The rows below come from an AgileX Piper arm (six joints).
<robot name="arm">
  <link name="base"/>
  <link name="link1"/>
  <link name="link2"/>
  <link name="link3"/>
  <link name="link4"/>
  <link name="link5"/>
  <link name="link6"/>
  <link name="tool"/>
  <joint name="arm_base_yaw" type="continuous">
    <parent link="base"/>
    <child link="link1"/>
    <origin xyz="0 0 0.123" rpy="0 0 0"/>
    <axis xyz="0 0 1"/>
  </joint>
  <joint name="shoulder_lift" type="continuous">
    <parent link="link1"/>
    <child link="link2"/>
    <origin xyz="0 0 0" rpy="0 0 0"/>
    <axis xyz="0 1 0"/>
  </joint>
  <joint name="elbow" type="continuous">
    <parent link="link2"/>
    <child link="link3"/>
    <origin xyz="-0.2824 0 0.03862" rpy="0 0 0"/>
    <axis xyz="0 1 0"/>
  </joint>
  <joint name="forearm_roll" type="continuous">
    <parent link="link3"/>
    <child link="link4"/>
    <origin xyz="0.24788 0 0.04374" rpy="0 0 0"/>
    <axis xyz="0.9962 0 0.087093"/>
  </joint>
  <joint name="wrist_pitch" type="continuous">
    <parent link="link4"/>
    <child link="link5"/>
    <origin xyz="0 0 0" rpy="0 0 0"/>
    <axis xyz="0 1 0"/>
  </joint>
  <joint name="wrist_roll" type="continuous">
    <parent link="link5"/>
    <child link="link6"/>
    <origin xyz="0.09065 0 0.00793" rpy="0 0 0"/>
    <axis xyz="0.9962 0 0.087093"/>
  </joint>
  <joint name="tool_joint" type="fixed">
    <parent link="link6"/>
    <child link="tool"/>
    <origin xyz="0 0 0" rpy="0 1.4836 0"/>
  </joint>
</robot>
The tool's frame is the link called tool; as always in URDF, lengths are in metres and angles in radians. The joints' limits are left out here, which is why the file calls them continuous.
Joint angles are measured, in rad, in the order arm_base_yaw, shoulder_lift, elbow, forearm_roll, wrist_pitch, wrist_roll. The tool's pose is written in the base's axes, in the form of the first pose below.
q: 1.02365 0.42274 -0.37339 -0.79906 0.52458 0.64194
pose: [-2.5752, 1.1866, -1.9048, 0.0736, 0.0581, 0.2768]
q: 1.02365 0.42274 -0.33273 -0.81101 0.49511 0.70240
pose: [-2.6832, 1.1943, -2.0036, 0.0731, 0.0598, 0.2654]
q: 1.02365 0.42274 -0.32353 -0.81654 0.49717 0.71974
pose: [-2.7105, 1.1906, -2.0362, 0.0733, 0.0595, 0.2624]
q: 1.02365 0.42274 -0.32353 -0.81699 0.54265 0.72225
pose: [-2.7187, 1.1605, -2.0778, 0.0744, 0.0563, 0.2600]
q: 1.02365 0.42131 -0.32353 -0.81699 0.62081 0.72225
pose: [-2.7186, 1.1085, -2.1347, 0.0760, 0.0505, 0.2561]
